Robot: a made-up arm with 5 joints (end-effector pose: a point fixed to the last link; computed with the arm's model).
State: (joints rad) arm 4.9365 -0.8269 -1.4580 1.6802 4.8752
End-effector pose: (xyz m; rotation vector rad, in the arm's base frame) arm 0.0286 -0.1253 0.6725 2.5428 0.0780 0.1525
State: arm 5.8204 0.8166 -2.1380 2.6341 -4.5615
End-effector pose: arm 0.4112 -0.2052 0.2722 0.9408 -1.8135 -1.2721
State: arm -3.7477 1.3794 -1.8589 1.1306 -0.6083
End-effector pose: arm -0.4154 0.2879 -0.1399 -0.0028 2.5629 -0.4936
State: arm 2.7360 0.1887 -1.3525 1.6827 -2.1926
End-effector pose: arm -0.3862 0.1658 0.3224 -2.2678 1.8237 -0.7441
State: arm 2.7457 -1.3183 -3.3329 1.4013 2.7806
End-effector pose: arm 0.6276 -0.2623 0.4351 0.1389 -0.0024 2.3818
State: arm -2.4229 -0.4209 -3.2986 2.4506 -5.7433
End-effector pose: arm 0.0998 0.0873 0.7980 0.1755 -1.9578 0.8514
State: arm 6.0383 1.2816 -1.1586 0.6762 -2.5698
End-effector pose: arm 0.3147 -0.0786 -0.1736 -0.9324 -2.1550 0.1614
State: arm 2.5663 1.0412 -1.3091 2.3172 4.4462
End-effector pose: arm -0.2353 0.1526 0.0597 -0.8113 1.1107 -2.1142
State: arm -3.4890 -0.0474 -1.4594 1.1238 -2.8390
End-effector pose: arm -0.4345 0.1573 0.5158 -2.9148 0.9821 0.5962
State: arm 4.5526 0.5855 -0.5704 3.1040 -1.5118
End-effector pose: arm -0.0289 -0.1792 0.3036 -0.0224 0.0025 -0.1008
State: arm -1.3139 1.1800 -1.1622 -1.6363 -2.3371
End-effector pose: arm 0.1242 -0.4729 0.1210 1.3401 0.7524 -0.4062
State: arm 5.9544 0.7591 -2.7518 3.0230 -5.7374
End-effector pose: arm 0.4076 -0.1390 0.4452 2.3959 -1.1200 -1.4885
